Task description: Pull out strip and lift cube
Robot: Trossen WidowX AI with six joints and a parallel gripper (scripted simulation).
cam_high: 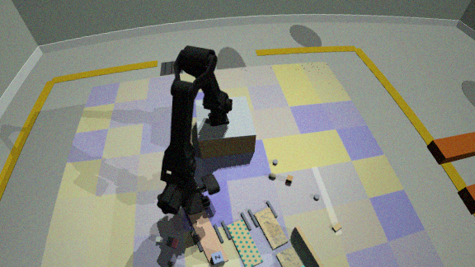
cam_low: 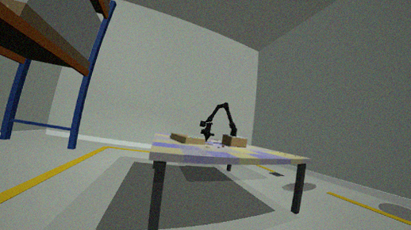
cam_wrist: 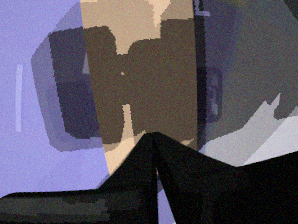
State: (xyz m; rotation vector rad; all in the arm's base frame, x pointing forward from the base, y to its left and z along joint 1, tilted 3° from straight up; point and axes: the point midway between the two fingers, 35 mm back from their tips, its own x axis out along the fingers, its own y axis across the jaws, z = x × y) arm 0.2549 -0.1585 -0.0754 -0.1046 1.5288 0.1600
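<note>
My gripper tip is now 190 mm short of the grey-blue cube marked n, 40 mm to the right of it and 20 mm below it. Also, from my gripper tip: pink block 110 mm ahead, 80 mm to the right.
</note>
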